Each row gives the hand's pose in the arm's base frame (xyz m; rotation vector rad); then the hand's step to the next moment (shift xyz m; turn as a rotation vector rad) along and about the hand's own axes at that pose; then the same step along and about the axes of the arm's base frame.
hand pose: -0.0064 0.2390 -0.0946 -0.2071 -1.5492 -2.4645
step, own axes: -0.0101 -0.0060 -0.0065 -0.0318 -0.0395 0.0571
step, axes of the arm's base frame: 0.0082 -0.0022 -0.0104 0.0204 0.0716 -0.0171
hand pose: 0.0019 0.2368 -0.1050 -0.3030 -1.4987 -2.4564
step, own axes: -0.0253 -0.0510 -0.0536 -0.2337 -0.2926 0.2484
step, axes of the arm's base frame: 0.0053 -0.0227 -0.0746 0.1411 0.3743 -0.2047
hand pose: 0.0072 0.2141 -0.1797 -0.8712 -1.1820 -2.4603
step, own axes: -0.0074 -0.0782 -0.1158 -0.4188 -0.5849 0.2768
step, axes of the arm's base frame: -0.0781 -0.0411 -0.1086 0.1565 0.5778 -0.4855
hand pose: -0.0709 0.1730 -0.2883 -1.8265 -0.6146 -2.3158
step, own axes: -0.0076 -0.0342 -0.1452 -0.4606 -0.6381 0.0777
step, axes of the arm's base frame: -0.1408 -0.0267 -0.0421 -0.0305 0.5423 -0.5748
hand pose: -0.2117 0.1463 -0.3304 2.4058 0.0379 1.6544
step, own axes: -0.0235 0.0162 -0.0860 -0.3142 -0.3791 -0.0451
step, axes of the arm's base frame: -0.0898 -0.0049 0.0109 -0.1174 0.3315 -0.3476
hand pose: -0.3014 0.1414 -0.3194 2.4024 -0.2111 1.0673
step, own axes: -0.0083 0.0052 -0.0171 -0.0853 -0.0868 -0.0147
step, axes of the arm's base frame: -0.0185 0.0036 0.0056 -0.0388 0.0773 -0.0869
